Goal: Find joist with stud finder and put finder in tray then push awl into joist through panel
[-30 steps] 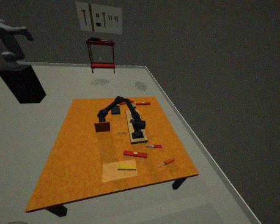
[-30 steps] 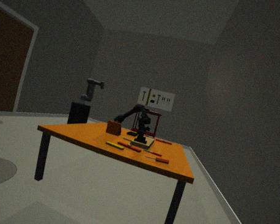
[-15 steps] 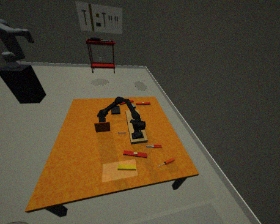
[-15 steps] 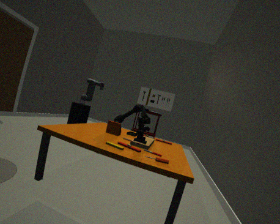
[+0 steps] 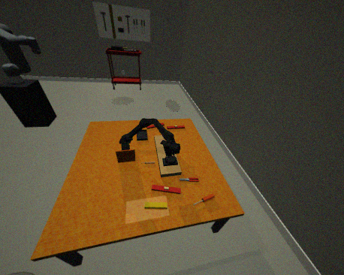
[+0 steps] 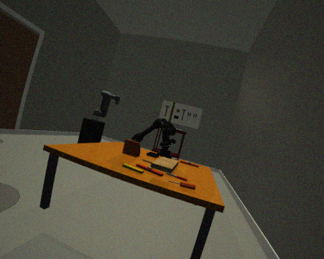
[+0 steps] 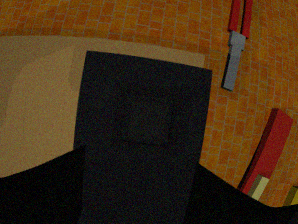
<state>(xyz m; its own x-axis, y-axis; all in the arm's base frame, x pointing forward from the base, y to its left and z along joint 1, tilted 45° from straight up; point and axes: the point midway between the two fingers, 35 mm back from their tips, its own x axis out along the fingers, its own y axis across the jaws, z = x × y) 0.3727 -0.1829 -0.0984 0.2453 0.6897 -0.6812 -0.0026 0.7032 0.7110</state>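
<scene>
My gripper tip is now 200 mm past the awl, 110 mm to the right of it and 130 mm above it. Round my gripper tip: small grey block: 20 mm ahead, 570 mm to the left, 120 mm below; then yellow bar: 160 mm behind, 290 mm to the right, 130 mm below; then stud finder: 10 mm ahead, 20 mm above.
</scene>
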